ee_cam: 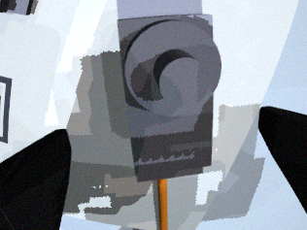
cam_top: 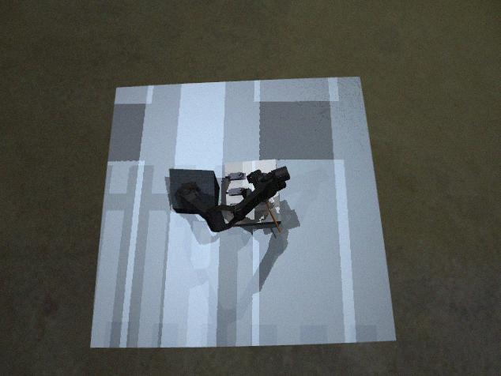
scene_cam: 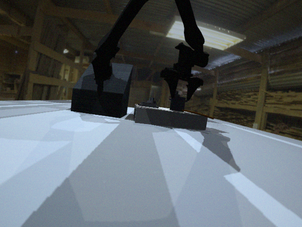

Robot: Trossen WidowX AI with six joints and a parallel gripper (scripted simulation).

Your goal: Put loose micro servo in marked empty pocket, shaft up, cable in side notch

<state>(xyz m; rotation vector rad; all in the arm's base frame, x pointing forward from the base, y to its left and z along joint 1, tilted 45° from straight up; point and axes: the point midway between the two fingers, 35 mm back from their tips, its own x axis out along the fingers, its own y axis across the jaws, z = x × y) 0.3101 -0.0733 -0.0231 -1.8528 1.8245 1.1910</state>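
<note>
The white deck lies 7 cm below my gripper tip, 4 cm to the left of it and 1 cm behind it.
</note>
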